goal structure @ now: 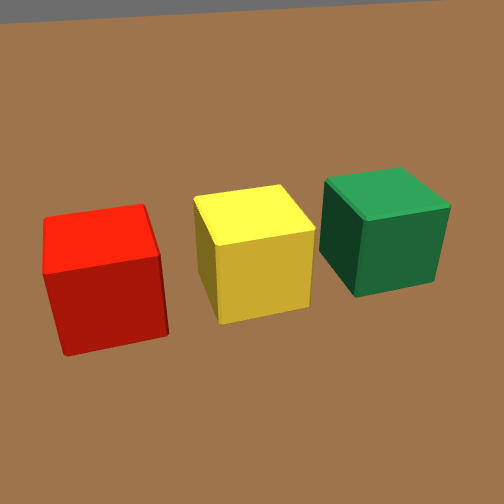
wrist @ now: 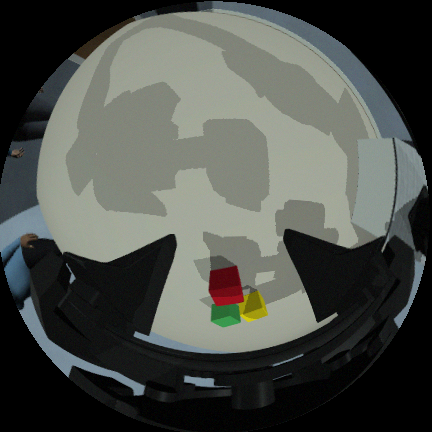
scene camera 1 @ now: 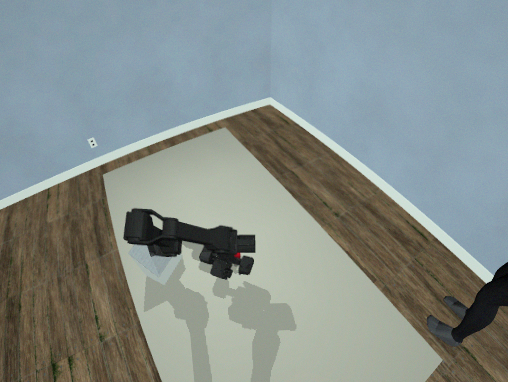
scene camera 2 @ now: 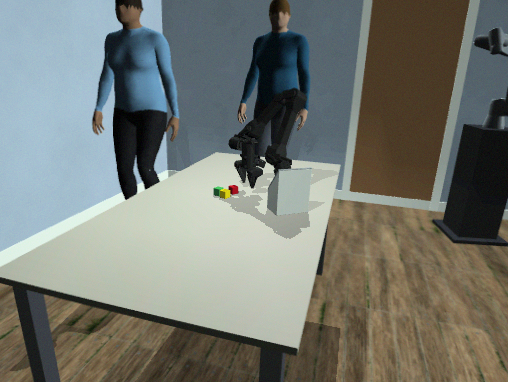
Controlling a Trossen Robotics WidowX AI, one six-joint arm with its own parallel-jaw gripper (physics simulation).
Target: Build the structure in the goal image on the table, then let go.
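Where they show: gripper, between the fingertips: (wrist: 231, 237) (scene camera 2: 248, 185); arm's base, origin of its link: (scene camera 1: 155, 245) (scene camera 2: 285, 177).
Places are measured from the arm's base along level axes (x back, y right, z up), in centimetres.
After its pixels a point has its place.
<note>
A red cube (scene camera 1: 237, 255) @[x -23.2, y 18.1, z -10.3 cm] (scene camera 2: 233, 189) @[x -22.6, y 15.3, z -11.3 cm] (wrist: 226, 285) @[x -21.5, y 18.1, z -10.7 cm], a green cube (scene camera 2: 218, 191) @[x -28.8, y 11.6, z -11.4 cm] (wrist: 225, 315) @[x -27.5, y 14.6, z -10.6 cm] and a yellow cube (scene camera 2: 225, 193) @[x -25.3, y 9.0, z -11.2 cm] (wrist: 253, 306) @[x -24.5, y 12.0, z -11.0 cm] form a close group on the table (scene camera 1: 350, 310) @[x -37.9, y 63.0, z -13.6 cm] (scene camera 2: 175, 260) @[x -31.5, y -46.0, z -13.6 cm] (wrist: 200, 65) @[x -1.2, y 31.7, z -13.7 cm]. Green and yellow sit side by side; in the wrist view red overlaps part of green, and whether they touch is unclear. My gripper (scene camera 1: 233, 266) @[x -16.6, y 20.6, z -10.7 cm] (scene camera 2: 248, 183) @[x -16.6, y 20.6, z -10.7 cm] (wrist: 231, 237) @[x -16.6, y 20.6, z -10.7 cm] is open and empty, above the table near the red cube. In scene camera 1 the arm hides the green and yellow cubes.
A pale grey slanted panel (scene camera 1: 170, 270) @[x 0.6, y 5.4, z -11.1 cm] (scene camera 2: 293, 192) @[x 3.2, y -3.9, z -4.7 cm] (wrist: 375, 175) @[x 0.6, y 5.4, z -9.9 cm] stands on the table near the arm's base, to the right of the cubes in scene camera 2. Two people (scene camera 2: 137, 75) (scene camera 2: 282, 65) stand beyond the table. A dark pedestal (scene camera 2: 472, 185) stands on the floor at the right.
</note>
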